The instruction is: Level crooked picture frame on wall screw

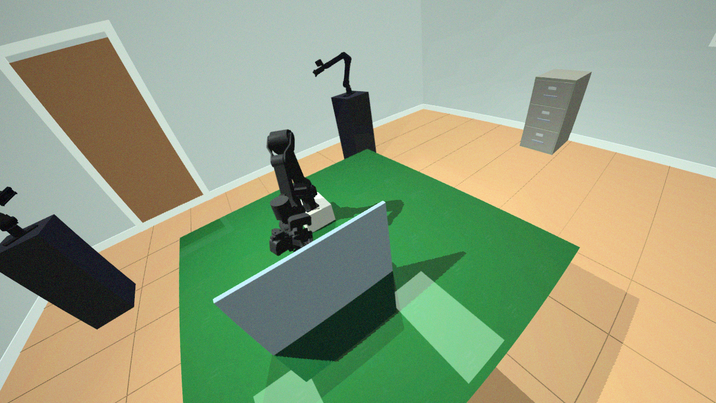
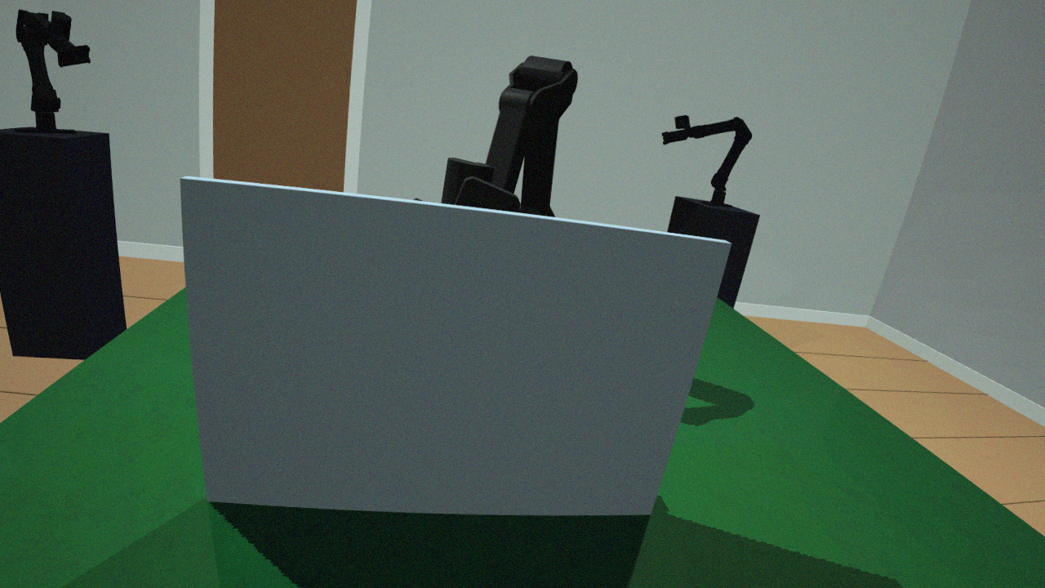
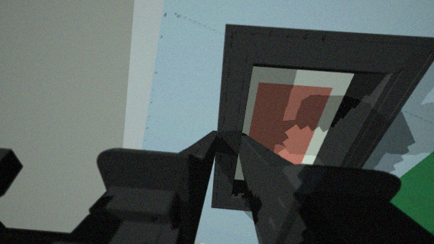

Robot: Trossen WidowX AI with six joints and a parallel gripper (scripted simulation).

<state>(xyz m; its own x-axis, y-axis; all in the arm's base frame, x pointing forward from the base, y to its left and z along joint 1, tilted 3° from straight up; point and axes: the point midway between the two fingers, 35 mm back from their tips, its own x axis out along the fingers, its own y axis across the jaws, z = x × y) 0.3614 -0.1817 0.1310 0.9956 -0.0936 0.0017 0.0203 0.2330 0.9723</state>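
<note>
Right now the picture frame is 50 mm below my gripper tip, 10 mm to the right of it and 10 mm ahead of it. The rest, counted from my gripper tip: wall panel: 70 mm below, 20 mm ahead.
</note>
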